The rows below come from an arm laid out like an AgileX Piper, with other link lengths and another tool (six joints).
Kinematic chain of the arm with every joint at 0, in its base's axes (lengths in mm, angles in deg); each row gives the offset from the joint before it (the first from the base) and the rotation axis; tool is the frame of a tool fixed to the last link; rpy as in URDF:
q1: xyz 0 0 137.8 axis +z
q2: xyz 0 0 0 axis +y
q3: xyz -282.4 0 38.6 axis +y
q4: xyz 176 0 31.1 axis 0.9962 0 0.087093
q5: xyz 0 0 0 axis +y
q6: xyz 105.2 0 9.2 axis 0.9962 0 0.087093
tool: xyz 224.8 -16 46.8 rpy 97.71 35.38 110.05
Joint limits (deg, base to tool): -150..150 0..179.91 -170..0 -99.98..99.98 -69.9..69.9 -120..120
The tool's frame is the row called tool.
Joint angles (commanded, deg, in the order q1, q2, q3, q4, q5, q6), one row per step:
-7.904, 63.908, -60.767, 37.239, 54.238, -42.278
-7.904, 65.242, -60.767, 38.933, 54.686, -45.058
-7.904, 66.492, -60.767, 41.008, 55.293, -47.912
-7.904, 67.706, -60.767, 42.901, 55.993, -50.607
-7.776, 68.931, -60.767, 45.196, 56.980, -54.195
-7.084, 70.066, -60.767, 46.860, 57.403, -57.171
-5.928, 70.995, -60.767, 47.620, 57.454, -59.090
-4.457, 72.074, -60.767, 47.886, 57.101, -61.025
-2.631, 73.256, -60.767, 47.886, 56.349, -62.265
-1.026, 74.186, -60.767, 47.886, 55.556, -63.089
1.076, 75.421, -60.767, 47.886, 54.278, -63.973
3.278, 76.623, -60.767, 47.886, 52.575, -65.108
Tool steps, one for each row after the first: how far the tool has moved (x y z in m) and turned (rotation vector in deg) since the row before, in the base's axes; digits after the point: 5 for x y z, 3 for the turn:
0.00110, 0.00805, -0.00316, 0.075, 0.283, 2.058
0.00042, 0.00972, -0.00162, 0.466, 0.151, 2.180
-0.00014, 0.00920, -0.00178, 0.451, 0.187, 2.113
-0.00157, 0.01233, -0.00038, 0.415, -0.205, 2.947
-0.00124, 0.01143, -0.00040, 0.134, -0.392, 2.725
-0.00192, 0.00973, -0.00186, -0.202, -0.202, 2.310
-0.00139, 0.00884, -0.00370, -0.722, -0.299, 2.378
-0.00087, 0.00866, -0.00479, -0.663, -0.050, 2.044
-0.00050, 0.00721, -0.00357, -0.478, -0.093, 1.540
0.00025, 0.00885, -0.00457, -0.574, -0.159, 1.725
0.00151, 0.00862, -0.00378, -0.758, -0.645, 1.681

